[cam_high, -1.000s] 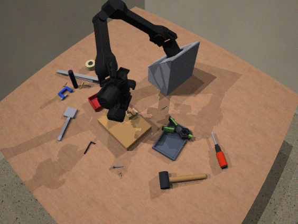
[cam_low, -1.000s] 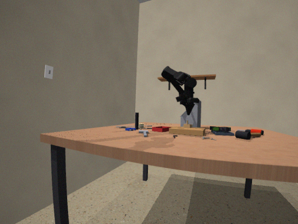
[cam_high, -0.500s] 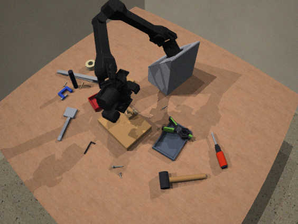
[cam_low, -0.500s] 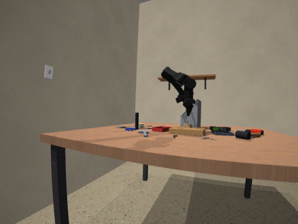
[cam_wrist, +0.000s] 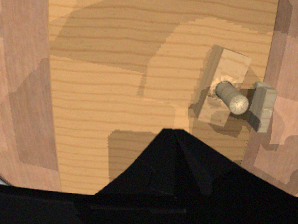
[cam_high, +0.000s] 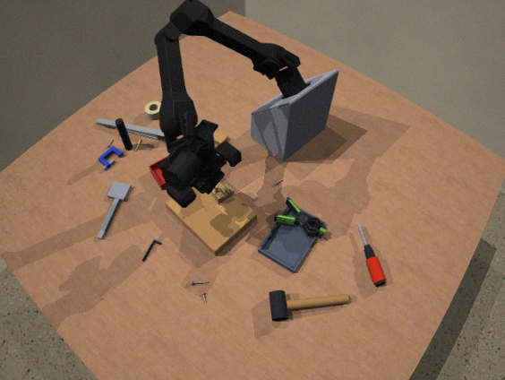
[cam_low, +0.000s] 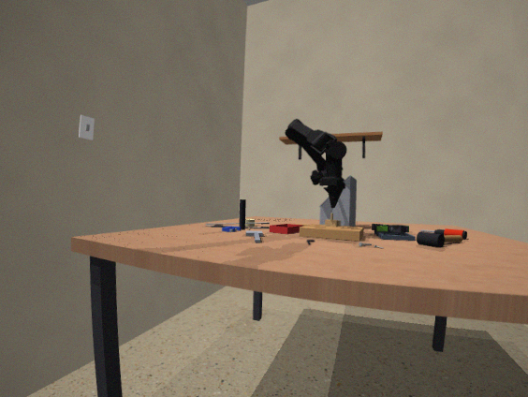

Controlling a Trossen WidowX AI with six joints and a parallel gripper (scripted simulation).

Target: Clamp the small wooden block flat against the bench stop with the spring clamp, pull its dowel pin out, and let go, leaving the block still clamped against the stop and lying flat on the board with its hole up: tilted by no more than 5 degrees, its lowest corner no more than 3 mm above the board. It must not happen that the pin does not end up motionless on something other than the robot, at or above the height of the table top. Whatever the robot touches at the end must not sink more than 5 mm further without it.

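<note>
My gripper is now 3 cm past the dowel pin, 1 cm to the left of it and 8 cm above it. Round my hand: small wooden block: 3 cm behind, 1 cm to the right, 9 cm below; then wooden board: 12 cm below; then bench stop: 7 cm behind, 1 cm to the left, 9 cm below.
</note>
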